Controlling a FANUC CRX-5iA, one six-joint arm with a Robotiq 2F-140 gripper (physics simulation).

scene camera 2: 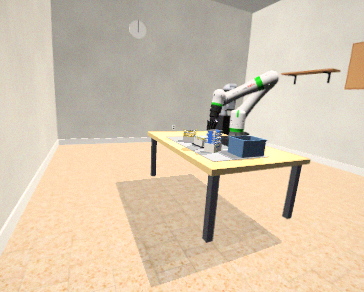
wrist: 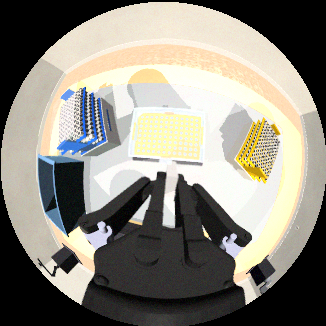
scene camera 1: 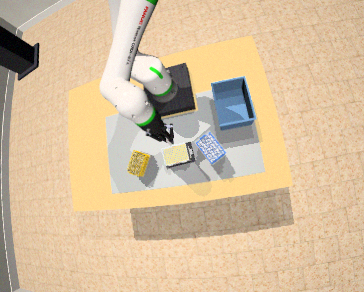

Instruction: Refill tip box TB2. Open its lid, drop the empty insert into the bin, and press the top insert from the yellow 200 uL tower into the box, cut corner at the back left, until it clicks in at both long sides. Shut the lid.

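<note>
Tip box TB2 [scene camera 1: 177, 155] [scene camera 2: 200, 141] [wrist: 169, 135] stands mid-mat, with a yellow insert showing through its clear lid, which looks closed. My gripper [scene camera 1: 171, 143] [wrist: 169, 168] is shut with nothing held. Its tips are at the box's robot-side edge, by the lid's front tab; whether they touch it I cannot tell. A pale narrow strip shows between the dark fingers in the wrist view. The yellow tower [scene camera 1: 138, 163] [scene camera 2: 189, 133] [wrist: 259, 150] of stacked inserts stands apart from the box, right in the wrist view. The blue bin [scene camera 1: 237, 123] [scene camera 2: 240, 147] [wrist: 46, 180] is at the left there.
A blue tower [scene camera 1: 210, 148] [scene camera 2: 214, 139] [wrist: 82, 122] of stacked tip inserts stands beside the box, on the bin's side. The grey mat [scene camera 1: 120, 182] lies on the yellow table [scene camera 1: 90, 197]. The robot's dark base plate [scene camera 1: 186, 87] is behind the box.
</note>
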